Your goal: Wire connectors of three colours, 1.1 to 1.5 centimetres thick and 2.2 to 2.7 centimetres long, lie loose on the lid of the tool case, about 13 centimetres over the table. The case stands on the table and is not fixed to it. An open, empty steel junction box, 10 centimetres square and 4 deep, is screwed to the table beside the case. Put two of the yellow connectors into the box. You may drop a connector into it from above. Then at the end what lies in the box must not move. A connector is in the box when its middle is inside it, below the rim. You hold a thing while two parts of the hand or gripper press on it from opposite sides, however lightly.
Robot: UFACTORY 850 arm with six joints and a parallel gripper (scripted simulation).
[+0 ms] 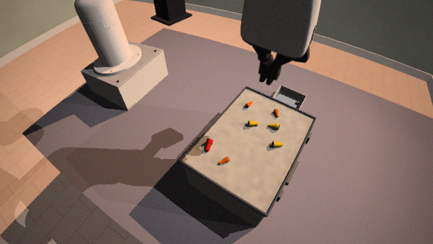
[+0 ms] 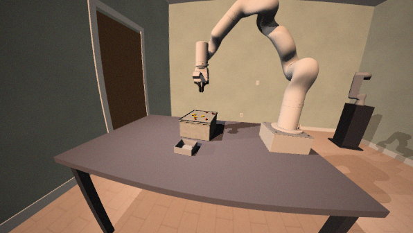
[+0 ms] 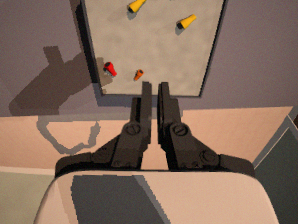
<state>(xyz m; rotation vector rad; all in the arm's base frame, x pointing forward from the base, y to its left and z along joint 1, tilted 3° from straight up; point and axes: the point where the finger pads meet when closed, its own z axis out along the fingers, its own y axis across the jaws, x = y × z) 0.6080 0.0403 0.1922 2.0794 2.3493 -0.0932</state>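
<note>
The tool case lies 23 cm below my hand. The rest, counted from my hand: red connector 7 cm behind, 9 cm to the right, 19 cm below.
</note>
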